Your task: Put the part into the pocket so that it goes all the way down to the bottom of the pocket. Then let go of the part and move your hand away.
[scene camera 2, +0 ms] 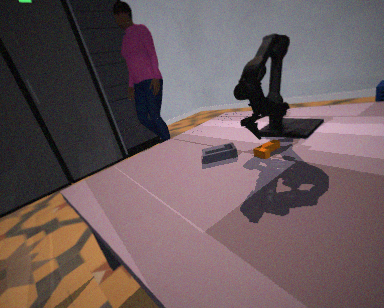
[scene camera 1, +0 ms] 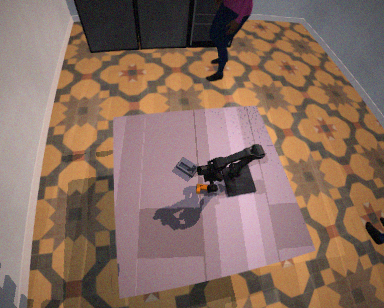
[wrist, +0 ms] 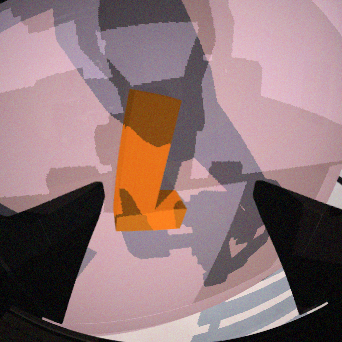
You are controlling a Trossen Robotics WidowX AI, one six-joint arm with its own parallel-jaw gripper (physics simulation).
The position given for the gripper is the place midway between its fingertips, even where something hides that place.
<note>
The gripper (scene camera 2: 270, 136) is open and holds nothing. Also in view: an orange part (wrist: 149, 119).
The gripper shows as well in the wrist view (wrist: 180, 188).
</note>
